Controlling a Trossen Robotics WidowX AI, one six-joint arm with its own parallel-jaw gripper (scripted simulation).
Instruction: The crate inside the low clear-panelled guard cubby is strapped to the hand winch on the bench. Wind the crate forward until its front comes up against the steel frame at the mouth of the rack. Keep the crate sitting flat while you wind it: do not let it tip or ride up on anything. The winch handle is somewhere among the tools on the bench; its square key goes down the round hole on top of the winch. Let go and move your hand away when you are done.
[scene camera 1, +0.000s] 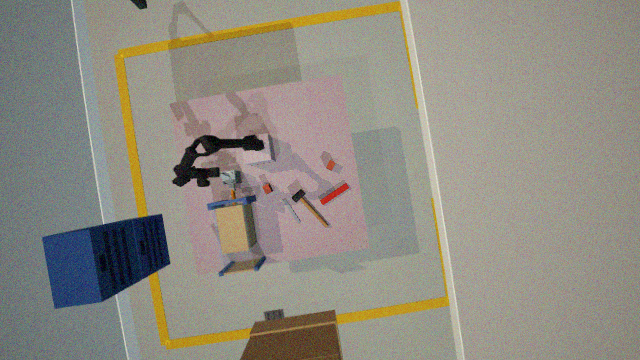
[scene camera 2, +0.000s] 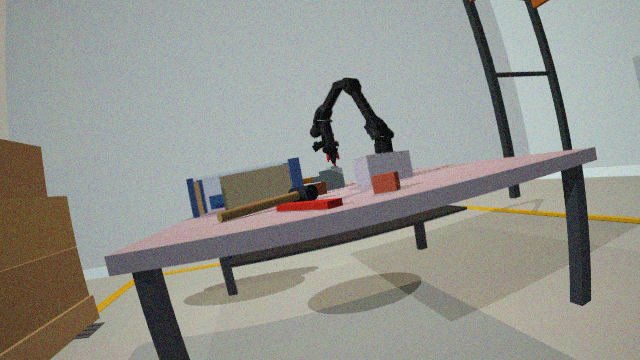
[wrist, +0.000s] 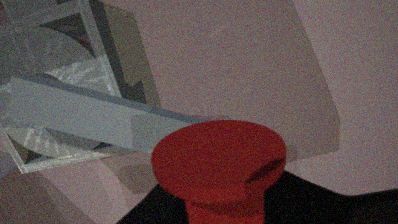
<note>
In view: my gripper (wrist: 212, 158), a red knob (wrist: 224, 164), a hammer (scene camera 2: 309, 192) and a winch (wrist: 46, 45).
The wrist view misses the hammer: it is out of frame.
</note>
